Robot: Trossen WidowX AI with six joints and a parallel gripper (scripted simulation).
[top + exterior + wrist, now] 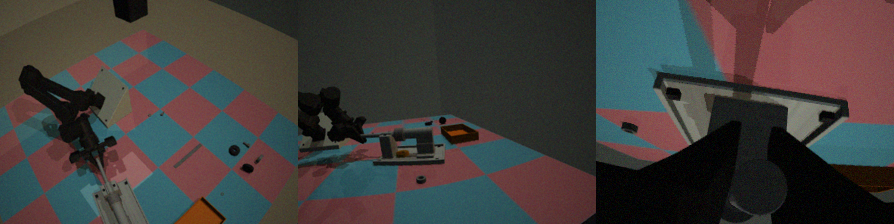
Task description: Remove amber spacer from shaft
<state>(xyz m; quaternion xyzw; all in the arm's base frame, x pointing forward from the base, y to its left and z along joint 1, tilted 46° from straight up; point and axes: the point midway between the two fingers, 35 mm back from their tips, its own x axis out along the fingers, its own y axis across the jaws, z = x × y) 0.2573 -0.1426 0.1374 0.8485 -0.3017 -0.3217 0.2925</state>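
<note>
Right now the shaft is 60 mm ahead of my gripper tip, 20 mm to the right of it and 20 mm above it. From my gripper tip the other things lie so: orange tray: 400 mm ahead, 80 mm to the left, 50 mm below; then grey bar: 300 mm to the left, 190 mm ahead, 50 mm below; then amber spacer: 130 mm ahead, 50 mm to the right, 40 mm below.
</note>
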